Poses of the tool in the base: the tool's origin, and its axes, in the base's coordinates. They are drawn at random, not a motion.
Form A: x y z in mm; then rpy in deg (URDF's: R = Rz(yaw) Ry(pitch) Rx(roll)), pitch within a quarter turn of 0, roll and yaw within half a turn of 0.
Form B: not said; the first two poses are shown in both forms.
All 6 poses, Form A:
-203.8 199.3 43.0 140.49 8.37 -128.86
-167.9 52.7 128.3 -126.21 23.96 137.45
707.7 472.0 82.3 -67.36 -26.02 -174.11
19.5 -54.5 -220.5 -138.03 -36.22 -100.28
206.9 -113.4 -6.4 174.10 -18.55 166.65
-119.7 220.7 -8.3 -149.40 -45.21 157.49
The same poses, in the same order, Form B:
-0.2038 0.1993 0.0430 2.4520 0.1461 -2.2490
-0.1679 0.0527 0.1283 -2.2028 0.4182 2.3990
0.7077 0.4720 0.0823 -1.1757 -0.4541 -3.0388
0.0195 -0.0545 -0.2205 -2.4091 -0.6322 -1.7502
0.2069 -0.1134 -0.0064 3.0386 -0.3238 2.9086
-0.1197 0.2207 -0.0083 -2.6075 -0.7891 2.7487

